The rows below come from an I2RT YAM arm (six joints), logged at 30 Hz.
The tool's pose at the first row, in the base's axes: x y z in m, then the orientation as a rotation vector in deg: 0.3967 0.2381 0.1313 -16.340 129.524 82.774
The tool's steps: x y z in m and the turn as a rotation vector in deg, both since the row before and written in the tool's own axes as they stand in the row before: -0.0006 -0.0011 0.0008 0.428 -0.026 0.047; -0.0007 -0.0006 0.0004 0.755 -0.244 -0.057; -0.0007 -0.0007 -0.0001 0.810 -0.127 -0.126; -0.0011 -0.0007 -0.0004 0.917 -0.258 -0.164; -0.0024 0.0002 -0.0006 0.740 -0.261 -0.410; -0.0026 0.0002 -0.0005 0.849 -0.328 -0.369; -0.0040 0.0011 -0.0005 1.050 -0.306 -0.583
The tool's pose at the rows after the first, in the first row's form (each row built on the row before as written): 0.3979 0.2383 0.1304 -16.135 129.807 82.292; 0.3989 0.2384 0.1301 -15.772 130.080 81.337; 0.3998 0.2379 0.1299 -15.557 130.445 80.302; 0.4009 0.2371 0.1300 -15.251 130.749 79.099; 0.4028 0.2365 0.1315 -15.271 130.824 77.982; 0.4048 0.2360 0.1331 -15.160 130.922 76.747; 0.4077 0.2358 0.1361 -15.234 131.059 75.175
